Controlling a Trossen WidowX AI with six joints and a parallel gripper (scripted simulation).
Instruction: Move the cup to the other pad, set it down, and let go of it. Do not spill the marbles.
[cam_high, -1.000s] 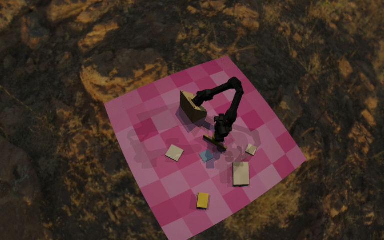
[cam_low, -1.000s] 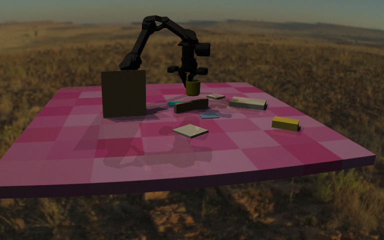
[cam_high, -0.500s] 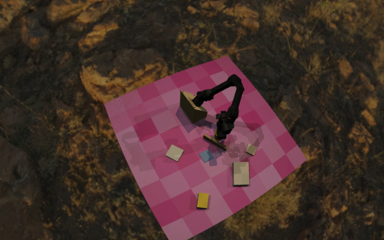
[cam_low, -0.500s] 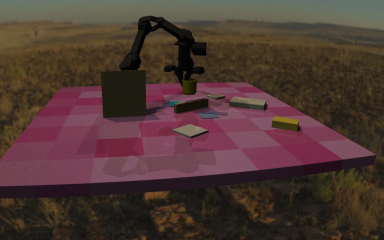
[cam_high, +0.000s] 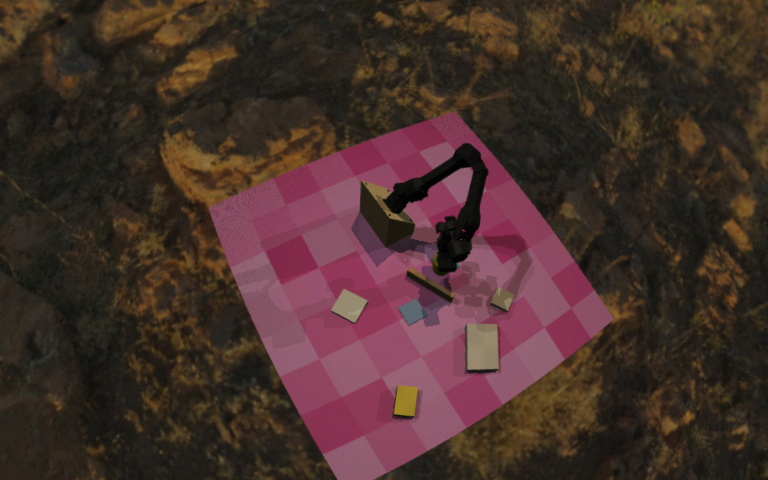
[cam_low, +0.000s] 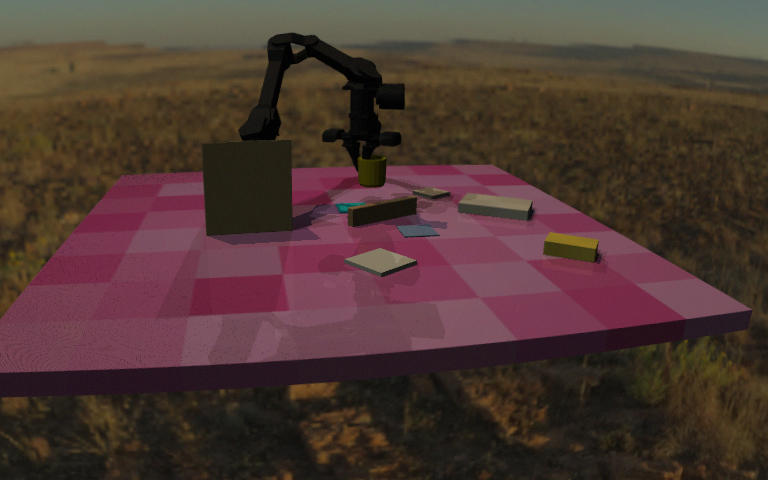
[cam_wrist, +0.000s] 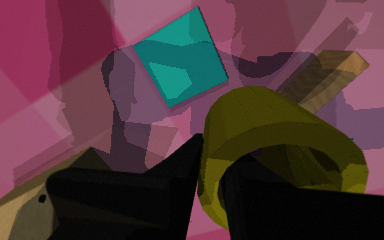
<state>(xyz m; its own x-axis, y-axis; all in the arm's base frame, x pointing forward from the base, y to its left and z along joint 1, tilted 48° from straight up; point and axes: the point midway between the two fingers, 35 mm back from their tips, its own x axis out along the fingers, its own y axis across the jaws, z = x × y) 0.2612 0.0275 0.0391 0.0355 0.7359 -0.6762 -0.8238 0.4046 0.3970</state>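
Right now my gripper tip is 110 mm above the teal pad, 50 mm to the right of it and 10 mm past it. From my gripper tip the other things lie so: blue pad: 180 mm to the right, 110 mm below, 90 mm ahead; olive-yellow cup: 20 mm to the right, 20 mm ahead; wooden block: 90 mm below, 60 mm to the right, 40 mm ahead.
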